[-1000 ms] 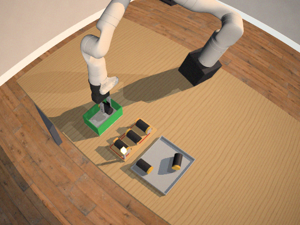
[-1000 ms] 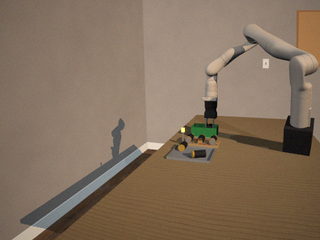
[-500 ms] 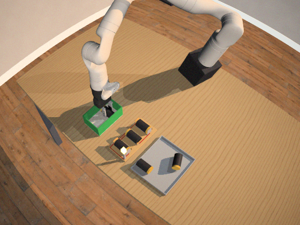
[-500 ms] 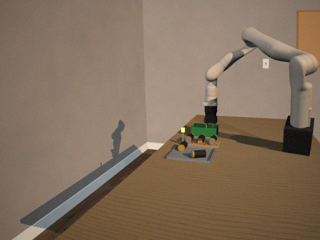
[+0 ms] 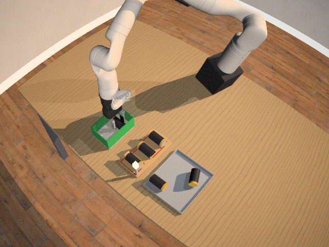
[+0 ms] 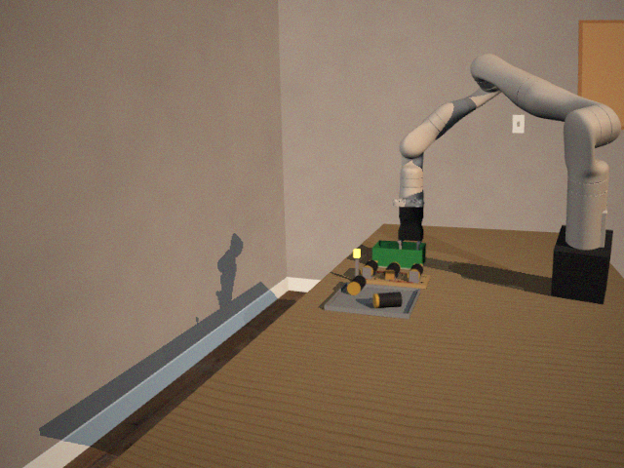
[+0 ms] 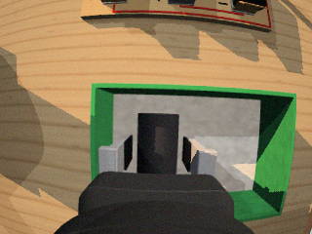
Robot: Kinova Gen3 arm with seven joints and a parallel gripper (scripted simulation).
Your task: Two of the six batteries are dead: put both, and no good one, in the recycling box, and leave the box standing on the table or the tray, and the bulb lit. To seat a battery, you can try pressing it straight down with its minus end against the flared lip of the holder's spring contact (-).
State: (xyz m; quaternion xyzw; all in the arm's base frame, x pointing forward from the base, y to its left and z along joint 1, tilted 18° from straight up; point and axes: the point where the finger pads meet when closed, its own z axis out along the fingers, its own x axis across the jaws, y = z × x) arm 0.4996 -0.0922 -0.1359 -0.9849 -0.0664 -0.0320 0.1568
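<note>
My hand is 3 cm short of the green recycling box and 1 cm above it. The rest, counted from my hand: grey tray (34 cm to the left, 2 cm below, 2 cm behind).
</note>
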